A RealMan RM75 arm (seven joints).
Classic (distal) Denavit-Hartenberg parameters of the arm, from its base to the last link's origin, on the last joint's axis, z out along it. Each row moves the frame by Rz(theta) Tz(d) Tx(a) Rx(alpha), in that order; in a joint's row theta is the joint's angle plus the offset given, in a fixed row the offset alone. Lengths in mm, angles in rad.
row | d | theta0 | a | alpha
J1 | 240.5 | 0 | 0 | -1.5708
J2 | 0 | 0 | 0 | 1.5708
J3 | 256 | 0 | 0 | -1.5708
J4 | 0 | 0 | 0 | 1.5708
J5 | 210 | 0 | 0 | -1.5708
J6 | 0 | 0 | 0 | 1.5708
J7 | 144 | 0 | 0 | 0
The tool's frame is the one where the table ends.
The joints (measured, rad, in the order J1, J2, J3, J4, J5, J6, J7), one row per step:
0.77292 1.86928 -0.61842 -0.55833 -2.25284 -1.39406 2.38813
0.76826 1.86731 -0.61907 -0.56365 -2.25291 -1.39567 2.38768
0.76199 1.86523 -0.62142 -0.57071 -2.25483 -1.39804 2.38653
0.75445 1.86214 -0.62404 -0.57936 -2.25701 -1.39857 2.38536
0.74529 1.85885 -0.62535 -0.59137 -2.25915 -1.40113 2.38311
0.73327 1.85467 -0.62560 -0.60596 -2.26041 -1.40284 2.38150
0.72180 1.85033 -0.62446 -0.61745 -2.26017 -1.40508 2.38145
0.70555 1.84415 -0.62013 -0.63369 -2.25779 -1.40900 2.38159
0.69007 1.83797 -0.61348 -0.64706 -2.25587 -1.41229 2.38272
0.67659 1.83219 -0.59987 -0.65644 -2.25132 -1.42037 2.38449
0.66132 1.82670 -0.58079 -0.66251 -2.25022 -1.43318 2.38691
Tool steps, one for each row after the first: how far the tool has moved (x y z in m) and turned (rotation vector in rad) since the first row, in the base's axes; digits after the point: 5 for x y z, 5 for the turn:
0.00158 -0.00060 0.00188 0.00320 -0.00393 -0.00067
0.00383 -0.00168 0.00387 0.00503 -0.01152 -0.00095
0.00672 -0.00265 0.00670 0.00986 -0.02177 -0.00211
0.00982 -0.00389 0.01038 0.01625 -0.03259 -0.00188
0.01388 -0.00540 0.01521 0.02664 -0.04407 -0.00408
0.01779 -0.00709 0.01967 0.03599 -0.05125 -0.00885
0.02301 -0.00951 0.02636 0.05129 -0.05785 -0.01600
0.02829 -0.01206 0.03277 0.06650 -0.06212 -0.02580
0.03256 -0.01482 0.03888 0.08095 -0.05555 -0.03651
0.03803 -0.01916 0.04445 0.09137 -0.04479 -0.05236

